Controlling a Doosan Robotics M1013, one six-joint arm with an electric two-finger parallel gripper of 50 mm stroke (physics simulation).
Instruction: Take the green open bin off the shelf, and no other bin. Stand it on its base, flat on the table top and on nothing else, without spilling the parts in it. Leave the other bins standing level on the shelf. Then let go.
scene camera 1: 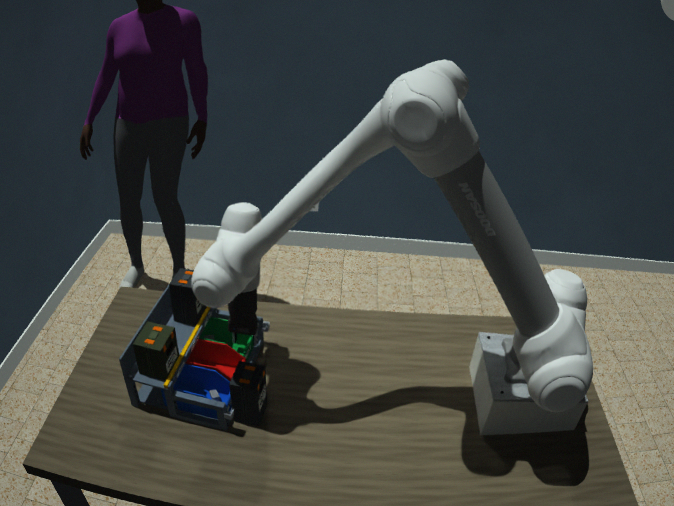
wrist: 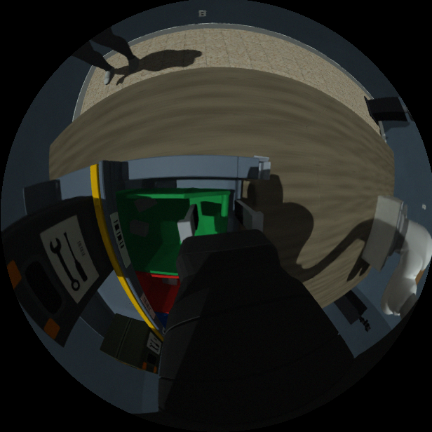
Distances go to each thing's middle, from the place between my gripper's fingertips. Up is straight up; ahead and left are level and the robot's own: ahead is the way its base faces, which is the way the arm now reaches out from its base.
I see my gripper 60 mm short of the green open bin [scene camera 1: 218,327] and 20 mm to the right of it. The rest, counted from my hand: yellow rail [wrist: 94,175] (110 mm ahead, 130 mm to the left, 70 mm above); red bin [scene camera 1: 221,357] (50 mm ahead, 130 mm to the left); blue bin [scene camera 1: 194,380] (50 mm ahead, 240 mm to the left).
